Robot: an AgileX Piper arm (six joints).
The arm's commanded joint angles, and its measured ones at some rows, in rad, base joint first. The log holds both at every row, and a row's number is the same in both.
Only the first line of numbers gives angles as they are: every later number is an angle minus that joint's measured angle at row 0.
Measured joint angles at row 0: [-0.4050, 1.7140, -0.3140, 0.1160, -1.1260, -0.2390]
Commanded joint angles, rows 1 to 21: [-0.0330, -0.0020, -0.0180, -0.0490, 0.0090, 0.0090]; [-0.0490, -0.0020, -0.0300, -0.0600, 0.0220, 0.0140]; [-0.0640, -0.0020, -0.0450, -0.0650, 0.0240, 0.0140]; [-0.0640, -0.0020, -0.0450, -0.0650, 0.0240, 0.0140]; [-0.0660, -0.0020, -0.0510, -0.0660, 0.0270, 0.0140]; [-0.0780, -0.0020, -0.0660, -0.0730, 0.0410, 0.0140]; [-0.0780, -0.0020, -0.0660, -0.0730, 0.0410, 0.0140]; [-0.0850, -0.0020, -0.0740, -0.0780, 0.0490, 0.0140]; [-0.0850, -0.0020, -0.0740, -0.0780, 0.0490, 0.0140]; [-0.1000, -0.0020, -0.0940, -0.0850, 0.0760, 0.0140]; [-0.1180, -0.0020, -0.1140, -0.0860, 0.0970, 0.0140]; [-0.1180, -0.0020, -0.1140, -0.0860, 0.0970, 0.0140]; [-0.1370, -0.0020, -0.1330, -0.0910, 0.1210, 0.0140]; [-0.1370, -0.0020, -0.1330, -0.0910, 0.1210, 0.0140]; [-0.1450, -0.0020, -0.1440, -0.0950, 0.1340, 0.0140]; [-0.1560, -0.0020, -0.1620, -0.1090, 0.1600, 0.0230]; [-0.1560, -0.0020, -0.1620, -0.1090, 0.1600, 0.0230]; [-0.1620, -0.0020, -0.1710, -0.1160, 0.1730, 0.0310]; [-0.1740, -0.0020, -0.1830, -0.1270, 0.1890, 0.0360]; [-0.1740, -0.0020, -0.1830, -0.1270, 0.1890, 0.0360]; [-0.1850, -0.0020, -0.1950, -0.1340, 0.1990, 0.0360]
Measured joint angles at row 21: [-0.1680, 0.0010, -0.1750, -0.1160, 0.1810, 0.0290]
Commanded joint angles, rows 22 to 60: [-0.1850, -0.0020, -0.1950, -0.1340, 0.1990, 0.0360]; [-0.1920, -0.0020, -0.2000, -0.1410, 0.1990, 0.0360]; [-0.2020, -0.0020, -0.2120, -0.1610, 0.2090, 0.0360]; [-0.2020, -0.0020, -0.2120, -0.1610, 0.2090, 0.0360]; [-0.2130, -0.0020, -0.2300, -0.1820, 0.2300, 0.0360]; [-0.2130, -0.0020, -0.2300, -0.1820, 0.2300, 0.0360]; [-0.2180, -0.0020, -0.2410, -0.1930, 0.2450, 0.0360]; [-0.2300, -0.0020, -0.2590, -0.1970, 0.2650, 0.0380]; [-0.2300, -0.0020, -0.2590, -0.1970, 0.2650, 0.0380]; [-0.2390, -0.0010, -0.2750, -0.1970, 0.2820, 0.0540]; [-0.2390, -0.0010, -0.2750, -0.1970, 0.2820, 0.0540]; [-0.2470, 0.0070, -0.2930, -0.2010, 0.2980, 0.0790]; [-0.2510, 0.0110, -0.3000, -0.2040, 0.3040, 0.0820]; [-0.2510, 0.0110, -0.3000, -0.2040, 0.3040, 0.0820]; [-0.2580, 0.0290, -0.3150, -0.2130, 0.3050, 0.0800]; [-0.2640, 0.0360, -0.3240, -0.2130, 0.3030, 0.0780]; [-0.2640, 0.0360, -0.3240, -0.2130, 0.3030, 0.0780]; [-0.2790, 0.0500, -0.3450, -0.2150, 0.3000, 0.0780]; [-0.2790, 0.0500, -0.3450, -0.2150, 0.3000, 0.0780]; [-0.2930, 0.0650, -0.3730, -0.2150, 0.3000, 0.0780]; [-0.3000, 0.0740, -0.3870, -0.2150, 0.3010, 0.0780]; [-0.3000, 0.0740, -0.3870, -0.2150, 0.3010, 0.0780]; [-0.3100, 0.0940, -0.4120, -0.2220, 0.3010, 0.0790]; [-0.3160, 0.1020, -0.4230, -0.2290, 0.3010, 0.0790]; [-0.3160, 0.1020, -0.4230, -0.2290, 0.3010, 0.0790]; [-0.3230, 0.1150, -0.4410, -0.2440, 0.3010, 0.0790]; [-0.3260, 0.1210, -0.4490, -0.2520, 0.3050, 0.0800]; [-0.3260, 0.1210, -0.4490, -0.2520, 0.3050, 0.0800]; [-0.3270, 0.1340, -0.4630, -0.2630, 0.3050, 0.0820]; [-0.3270, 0.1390, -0.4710, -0.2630, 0.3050, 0.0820]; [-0.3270, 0.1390, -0.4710, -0.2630, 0.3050, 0.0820]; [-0.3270, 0.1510, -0.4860, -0.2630, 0.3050, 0.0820]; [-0.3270, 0.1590, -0.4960, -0.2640, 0.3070, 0.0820]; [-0.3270, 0.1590, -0.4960, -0.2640, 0.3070, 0.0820]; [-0.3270, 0.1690, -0.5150, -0.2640, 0.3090, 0.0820]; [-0.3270, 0.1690, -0.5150, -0.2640, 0.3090, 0.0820]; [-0.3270, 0.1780, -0.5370, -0.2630, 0.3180, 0.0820]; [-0.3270, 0.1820, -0.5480, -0.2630, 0.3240, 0.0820]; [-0.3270, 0.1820, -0.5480, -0.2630, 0.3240, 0.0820]
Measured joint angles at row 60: [-0.3230, 0.1750, -0.5180, -0.2580, 0.3120, 0.0780]
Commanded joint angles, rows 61 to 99: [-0.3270, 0.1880, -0.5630, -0.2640, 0.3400, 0.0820]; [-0.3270, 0.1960, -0.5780, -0.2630, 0.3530, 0.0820]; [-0.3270, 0.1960, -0.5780, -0.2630, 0.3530, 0.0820]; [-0.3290, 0.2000, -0.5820, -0.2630, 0.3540, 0.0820]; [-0.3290, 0.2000, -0.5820, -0.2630, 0.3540, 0.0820]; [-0.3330, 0.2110, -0.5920, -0.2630, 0.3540, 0.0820]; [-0.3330, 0.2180, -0.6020, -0.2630, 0.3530, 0.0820]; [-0.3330, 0.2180, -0.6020, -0.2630, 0.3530, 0.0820]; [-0.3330, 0.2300, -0.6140, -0.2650, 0.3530, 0.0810]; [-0.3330, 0.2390, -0.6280, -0.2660, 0.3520, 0.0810]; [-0.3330, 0.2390, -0.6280, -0.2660, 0.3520, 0.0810]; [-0.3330, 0.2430, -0.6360, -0.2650, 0.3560, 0.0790]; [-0.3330, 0.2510, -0.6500, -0.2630, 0.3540, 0.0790]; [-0.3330, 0.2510, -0.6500, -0.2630, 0.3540, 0.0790]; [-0.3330, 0.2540, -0.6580, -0.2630, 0.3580, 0.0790]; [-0.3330, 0.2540, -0.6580, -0.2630, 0.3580, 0.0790]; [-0.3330, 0.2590, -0.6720, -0.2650, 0.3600, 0.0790]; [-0.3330, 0.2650, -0.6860, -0.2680, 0.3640, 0.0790]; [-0.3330, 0.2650, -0.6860, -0.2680, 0.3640, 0.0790]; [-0.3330, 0.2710, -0.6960, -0.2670, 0.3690, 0.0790]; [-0.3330, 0.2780, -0.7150, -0.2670, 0.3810, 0.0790]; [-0.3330, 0.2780, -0.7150, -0.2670, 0.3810, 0.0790]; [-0.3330, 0.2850, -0.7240, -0.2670, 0.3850, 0.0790]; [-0.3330, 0.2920, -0.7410, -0.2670, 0.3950, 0.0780]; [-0.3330, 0.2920, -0.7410, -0.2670, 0.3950, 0.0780]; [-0.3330, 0.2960, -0.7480, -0.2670, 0.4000, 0.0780]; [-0.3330, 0.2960, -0.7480, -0.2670, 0.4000, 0.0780]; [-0.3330, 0.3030, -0.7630, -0.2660, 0.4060, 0.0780]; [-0.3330, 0.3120, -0.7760, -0.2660, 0.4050, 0.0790]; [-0.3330, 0.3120, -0.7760, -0.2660, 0.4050, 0.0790]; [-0.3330, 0.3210, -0.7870, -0.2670, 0.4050, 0.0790]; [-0.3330, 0.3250, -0.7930, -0.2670, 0.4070, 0.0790]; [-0.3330, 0.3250, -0.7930, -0.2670, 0.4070, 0.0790]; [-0.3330, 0.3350, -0.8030, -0.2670, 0.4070, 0.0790]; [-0.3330, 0.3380, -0.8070, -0.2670, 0.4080, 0.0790]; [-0.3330, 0.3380, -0.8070, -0.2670, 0.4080, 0.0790]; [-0.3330, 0.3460, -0.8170, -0.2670, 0.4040, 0.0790]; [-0.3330, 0.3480, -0.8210, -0.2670, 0.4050, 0.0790]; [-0.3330, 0.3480, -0.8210, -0.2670, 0.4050, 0.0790]
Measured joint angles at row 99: [-0.3380, 0.3410, -0.7940, -0.2350, 0.4170, 0.0800]
